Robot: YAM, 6 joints.
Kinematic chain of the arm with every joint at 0, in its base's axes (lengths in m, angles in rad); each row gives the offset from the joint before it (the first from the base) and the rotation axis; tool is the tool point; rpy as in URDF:
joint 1: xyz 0 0 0.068 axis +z
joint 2: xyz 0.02 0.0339 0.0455 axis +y
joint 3: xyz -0.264 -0.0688 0 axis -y
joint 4: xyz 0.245 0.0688 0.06 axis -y
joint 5: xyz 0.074 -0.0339 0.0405 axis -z
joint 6: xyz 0.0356 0 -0.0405 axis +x
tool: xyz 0 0 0 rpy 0 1.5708 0
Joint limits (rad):
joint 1: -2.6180..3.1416
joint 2: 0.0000..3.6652
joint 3: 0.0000..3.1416
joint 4: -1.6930..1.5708
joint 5: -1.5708..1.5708
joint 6: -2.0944..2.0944
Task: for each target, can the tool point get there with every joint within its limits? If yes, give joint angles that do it. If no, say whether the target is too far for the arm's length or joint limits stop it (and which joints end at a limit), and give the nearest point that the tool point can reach.
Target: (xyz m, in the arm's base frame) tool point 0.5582 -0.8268 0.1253
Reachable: no: too far | nearest point 0.3614 -0.5352 0.1211 | short by 0.352 m
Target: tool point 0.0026 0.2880 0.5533
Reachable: yes | joints 1.4576 1.9342 2.9014 -1.4431 -0.9990 0.8680
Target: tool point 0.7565 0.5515 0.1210
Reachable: no: too far | nearest point 0.5219 0.3804 0.1186 | short by 0.290 m
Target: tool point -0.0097 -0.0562 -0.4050
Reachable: no: joint limits stop it (at a limit: joint 2) | nearest point -0.0150 -0.0866 -0.3427 | short by 0.070 m
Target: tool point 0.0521 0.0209 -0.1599
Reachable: yes | joints -0.1617 3.3476 0.9673 -0.6874 -0.9519 0.4891
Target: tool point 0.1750 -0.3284 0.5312
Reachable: yes | joints 2.0221 0.5202 2.1117 1.1376 0.4125 -1.6894
